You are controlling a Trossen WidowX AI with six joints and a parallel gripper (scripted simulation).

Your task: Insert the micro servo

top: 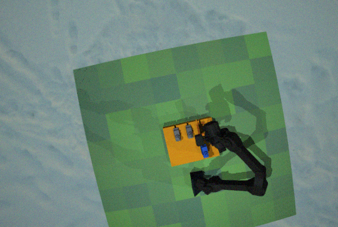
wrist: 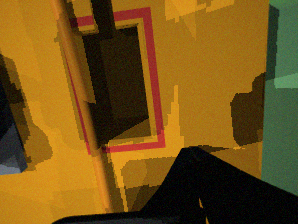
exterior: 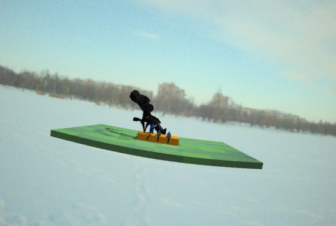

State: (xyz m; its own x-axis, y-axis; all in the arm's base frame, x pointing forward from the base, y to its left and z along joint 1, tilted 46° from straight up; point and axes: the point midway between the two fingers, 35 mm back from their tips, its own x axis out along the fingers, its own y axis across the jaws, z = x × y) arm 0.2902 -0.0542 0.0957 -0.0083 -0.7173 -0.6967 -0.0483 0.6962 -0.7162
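Now: the orange deck 11 cm to the left of my gripper tip, 8 cm behind it and 3 cm below it.
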